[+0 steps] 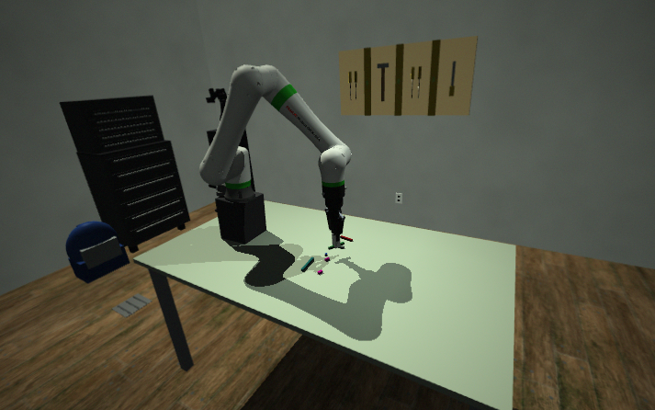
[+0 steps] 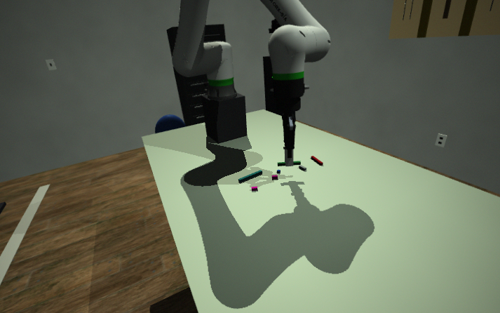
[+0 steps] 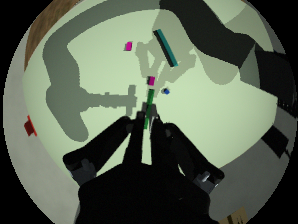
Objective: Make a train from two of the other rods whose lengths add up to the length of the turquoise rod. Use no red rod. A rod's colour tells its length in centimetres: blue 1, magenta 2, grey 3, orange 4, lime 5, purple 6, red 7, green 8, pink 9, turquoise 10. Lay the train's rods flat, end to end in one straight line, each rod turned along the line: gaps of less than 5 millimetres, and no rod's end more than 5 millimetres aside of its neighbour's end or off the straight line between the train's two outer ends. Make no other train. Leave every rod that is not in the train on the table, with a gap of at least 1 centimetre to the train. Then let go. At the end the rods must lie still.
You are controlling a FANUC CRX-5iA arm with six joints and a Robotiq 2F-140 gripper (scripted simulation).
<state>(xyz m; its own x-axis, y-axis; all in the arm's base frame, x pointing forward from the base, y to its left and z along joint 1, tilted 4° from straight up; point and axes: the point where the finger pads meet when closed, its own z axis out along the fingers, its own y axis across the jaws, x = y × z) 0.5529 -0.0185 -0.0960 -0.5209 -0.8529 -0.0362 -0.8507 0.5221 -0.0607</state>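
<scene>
Right now the blue rod is 80 mm below my hand, 50 mm behind it and 10 mm to the right of it. Round my hand: green rod 30 mm below; grey rod 80 mm to the left, 80 mm below, 20 mm behind; turquoise rod 110 mm to the right, 90 mm behind, 80 mm below.
</scene>
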